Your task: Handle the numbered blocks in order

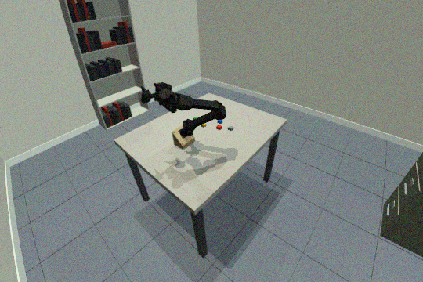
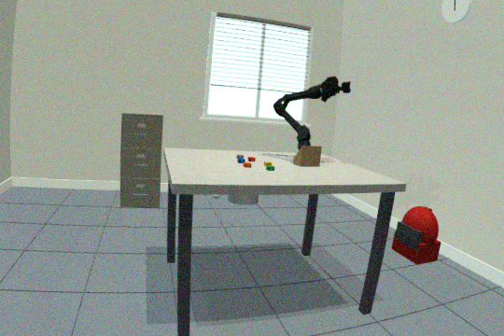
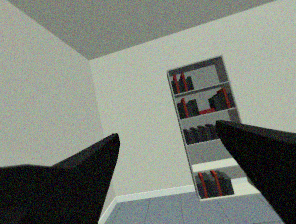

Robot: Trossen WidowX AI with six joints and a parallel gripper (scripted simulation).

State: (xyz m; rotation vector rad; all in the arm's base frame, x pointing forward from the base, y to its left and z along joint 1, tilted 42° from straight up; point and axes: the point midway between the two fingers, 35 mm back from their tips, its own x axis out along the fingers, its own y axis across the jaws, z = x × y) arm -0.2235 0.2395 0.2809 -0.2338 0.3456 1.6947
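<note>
My gripper tip is now 470 mm above the green block, 430 mm short of it and 150 mm to the right of it. The rest, counted from my gripper tip: yellow block (470 mm below, 410 mm ahead, 30 mm to the left); then red block (480 mm ahead, 470 mm below, 80 mm to the right); then orange block (540 mm ahead, 470 mm below, 90 mm to the left).
</note>
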